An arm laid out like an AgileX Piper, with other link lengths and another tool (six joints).
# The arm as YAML. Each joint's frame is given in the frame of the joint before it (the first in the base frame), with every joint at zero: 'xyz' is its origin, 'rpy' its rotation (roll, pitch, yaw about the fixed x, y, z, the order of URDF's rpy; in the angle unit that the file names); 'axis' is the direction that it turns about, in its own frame. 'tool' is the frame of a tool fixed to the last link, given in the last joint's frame.
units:
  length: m
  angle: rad
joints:
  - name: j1
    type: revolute
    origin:
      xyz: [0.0, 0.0, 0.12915]
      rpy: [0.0, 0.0, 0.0]
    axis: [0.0, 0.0, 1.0]
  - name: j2
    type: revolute
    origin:
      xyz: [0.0, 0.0, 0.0]
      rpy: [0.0, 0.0, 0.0]
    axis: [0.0, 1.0, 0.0]
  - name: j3
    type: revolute
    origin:
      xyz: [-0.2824, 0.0, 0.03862]
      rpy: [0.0, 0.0, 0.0]
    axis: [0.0, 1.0, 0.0]
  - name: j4
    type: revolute
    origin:
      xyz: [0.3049, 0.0, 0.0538]
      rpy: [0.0, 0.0, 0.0]
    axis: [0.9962, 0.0, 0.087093]
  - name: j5
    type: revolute
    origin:
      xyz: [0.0, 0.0, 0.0]
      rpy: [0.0, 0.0, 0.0]
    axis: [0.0, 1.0, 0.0]
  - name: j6
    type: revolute
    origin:
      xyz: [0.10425, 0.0, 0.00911]
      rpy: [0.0, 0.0, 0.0]
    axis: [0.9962, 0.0, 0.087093]
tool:
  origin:
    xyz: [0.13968, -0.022, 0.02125]
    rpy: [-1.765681, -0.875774, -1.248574]
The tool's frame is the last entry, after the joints.
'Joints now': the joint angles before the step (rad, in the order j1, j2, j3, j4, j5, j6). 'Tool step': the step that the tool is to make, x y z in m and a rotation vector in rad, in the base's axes. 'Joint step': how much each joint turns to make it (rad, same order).
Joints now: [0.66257 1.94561 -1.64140 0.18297 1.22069 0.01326]
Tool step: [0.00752 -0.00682 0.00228 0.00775 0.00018 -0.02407]
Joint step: [-0.02351 0.00002 -0.00642 0.00641 0.00196 -0.00046]
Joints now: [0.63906 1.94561 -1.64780 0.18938 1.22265 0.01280]
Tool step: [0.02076 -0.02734 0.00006 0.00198 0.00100 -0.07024]
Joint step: [-0.07134 0.00000 0.00000 0.00249 -0.00001 -0.00166]
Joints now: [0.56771 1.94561 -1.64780 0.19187 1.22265 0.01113]
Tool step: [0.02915 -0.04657 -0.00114 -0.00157 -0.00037 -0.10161]
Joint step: [-0.11245 0.00246 -0.00004 0.00000 0.00002 -0.01112]
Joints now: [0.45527 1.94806 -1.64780 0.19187 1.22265 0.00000]
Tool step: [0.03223 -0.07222 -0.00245 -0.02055 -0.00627 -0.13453]
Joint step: [-0.15263 0.00477 -0.00059 -0.01993 0.00000 -0.01418]
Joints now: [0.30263 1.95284 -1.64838 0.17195 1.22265 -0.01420]
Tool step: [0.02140 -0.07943 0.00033 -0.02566 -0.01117 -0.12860]
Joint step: [-0.15679 -0.00002 -0.00166 -0.02494 -0.00003 -0.02330]
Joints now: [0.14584 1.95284 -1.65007 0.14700 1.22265 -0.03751]
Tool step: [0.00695 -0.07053 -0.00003 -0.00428 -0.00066 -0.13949]
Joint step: [-0.14279 0.00002 -0.00004 -0.00408 0.00002 -0.00247]
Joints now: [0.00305 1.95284 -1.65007 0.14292 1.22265 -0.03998]
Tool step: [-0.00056 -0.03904 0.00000 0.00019 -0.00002 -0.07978]
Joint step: [-0.07973 -0.00002 0.00004 0.00019 -0.00003 0.00001]
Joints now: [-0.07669 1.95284 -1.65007 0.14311 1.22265 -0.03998]
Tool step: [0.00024 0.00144 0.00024 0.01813 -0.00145 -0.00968]
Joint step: [-0.00570 -0.00001 0.00002 0.01862 -0.00001 0.00000]
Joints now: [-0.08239 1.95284 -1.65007 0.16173 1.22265 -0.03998]
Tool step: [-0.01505 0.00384 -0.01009 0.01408 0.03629 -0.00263]
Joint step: [0.00000 -0.01843 0.05574 0.01135 0.00002 0.00000]
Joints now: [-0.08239 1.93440 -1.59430 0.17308 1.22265 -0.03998]
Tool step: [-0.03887 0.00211 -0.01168 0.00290 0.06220 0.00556]
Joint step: [-0.00165 -0.07683 0.14206 -0.00178 -0.00188 -0.00713]
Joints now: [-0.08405 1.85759 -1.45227 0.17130 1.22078 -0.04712]
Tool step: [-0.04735 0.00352 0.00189 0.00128 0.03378 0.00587]
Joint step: [-0.00043 -0.13578 0.17264 -0.00141 -0.00213 -0.00626]
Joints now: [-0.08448 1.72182 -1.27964 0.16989 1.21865 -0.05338]
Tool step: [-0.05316 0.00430 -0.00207 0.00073 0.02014 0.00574]
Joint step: [0.00000 -0.16127 0.19940 0.00000 -0.01689 -0.00851]
